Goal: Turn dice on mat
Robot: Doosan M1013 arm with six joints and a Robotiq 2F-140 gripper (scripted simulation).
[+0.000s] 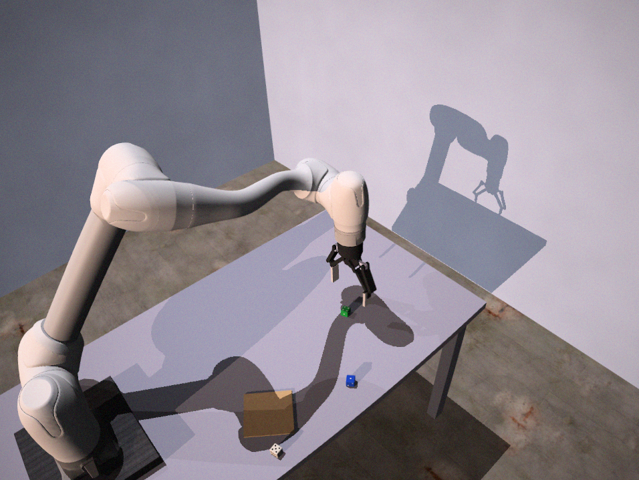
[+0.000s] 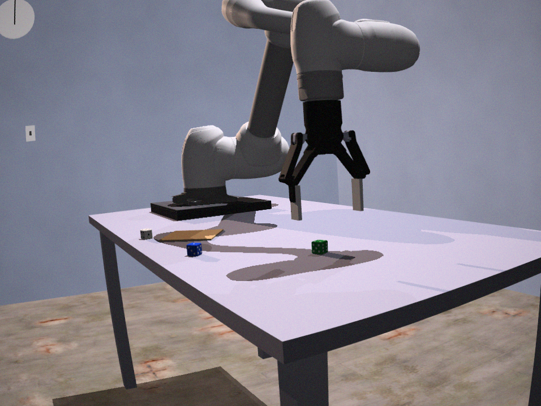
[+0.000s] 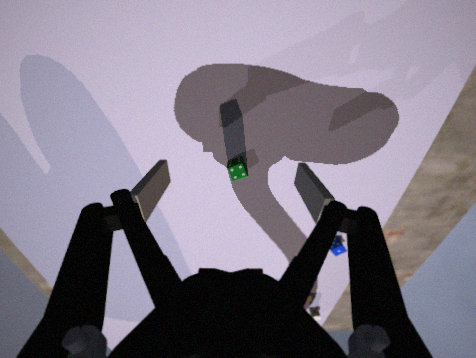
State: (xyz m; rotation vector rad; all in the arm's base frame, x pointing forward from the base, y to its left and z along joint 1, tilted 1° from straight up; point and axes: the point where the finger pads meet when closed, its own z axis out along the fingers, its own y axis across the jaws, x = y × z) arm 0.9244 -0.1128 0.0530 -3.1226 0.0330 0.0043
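Right now the white die is 500 mm behind my hand, 240 mm to the right of it and 80 mm below it. From my hand the other things lie so: green die 80 mm below, 30 mm behind, 10 mm to the right; tan mat 450 mm behind, 130 mm to the right, 90 mm below; blue die 210 mm to the right, 210 mm behind, 80 mm below.
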